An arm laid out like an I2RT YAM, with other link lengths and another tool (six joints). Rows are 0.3 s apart.
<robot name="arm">
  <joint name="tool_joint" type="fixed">
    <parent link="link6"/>
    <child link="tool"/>
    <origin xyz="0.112 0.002 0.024" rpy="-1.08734 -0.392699 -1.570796"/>
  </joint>
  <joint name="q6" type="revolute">
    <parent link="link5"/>
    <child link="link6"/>
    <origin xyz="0.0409 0 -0.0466" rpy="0 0 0"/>
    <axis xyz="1 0 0"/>
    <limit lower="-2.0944" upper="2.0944"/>
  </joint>
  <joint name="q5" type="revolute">
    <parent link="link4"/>
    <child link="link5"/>
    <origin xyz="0.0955 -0.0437 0.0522" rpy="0 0 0"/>
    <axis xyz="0 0 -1"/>
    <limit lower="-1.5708" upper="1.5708"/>
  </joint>
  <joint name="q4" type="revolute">
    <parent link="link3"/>
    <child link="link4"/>
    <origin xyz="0.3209 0.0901 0.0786" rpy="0 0 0"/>
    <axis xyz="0 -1 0"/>
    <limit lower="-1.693" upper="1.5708"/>
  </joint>
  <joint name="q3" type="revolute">
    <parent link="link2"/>
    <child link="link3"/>
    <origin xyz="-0.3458 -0.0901 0" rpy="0 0 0"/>
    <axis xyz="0 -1 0"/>
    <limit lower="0" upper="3.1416"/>
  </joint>
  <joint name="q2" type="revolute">
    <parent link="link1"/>
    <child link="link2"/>
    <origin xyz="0.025 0.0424 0.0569" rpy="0 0 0"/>
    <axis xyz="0 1 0"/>
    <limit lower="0" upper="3.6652"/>
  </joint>
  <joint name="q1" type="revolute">
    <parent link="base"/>
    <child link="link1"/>
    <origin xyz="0 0 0.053" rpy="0 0 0"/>
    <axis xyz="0 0 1"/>
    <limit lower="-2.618" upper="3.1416"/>
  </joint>
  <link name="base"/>
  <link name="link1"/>
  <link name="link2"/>
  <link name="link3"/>
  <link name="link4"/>
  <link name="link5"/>
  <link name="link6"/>
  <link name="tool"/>
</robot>
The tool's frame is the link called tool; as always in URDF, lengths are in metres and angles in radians.
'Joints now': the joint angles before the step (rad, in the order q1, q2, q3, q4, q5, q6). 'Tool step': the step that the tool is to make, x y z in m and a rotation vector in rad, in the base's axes. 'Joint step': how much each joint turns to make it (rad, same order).
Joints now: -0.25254 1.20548 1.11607 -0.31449 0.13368 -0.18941
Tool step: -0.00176 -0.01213 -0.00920 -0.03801 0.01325 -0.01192
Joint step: -0.02771 0.00114 -0.02863 0.03282 0.00120 -0.04352
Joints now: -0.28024 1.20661 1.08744 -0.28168 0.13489 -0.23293
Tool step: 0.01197 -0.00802 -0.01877 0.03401 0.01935 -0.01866
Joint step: -0.00816 0.04490 -0.00545 0.01830 -0.00142 0.02940
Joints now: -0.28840 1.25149 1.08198 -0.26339 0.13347 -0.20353
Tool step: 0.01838 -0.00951 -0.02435 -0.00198 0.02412 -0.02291
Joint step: -0.00034 0.06540 -0.01193 0.05451 0.02414 0.00181
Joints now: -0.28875 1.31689 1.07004 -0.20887 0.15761 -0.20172
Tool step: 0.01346 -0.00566 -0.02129 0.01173 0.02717 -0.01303
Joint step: 0.00037 0.05341 -0.00230 0.02481 0.01035 0.00934
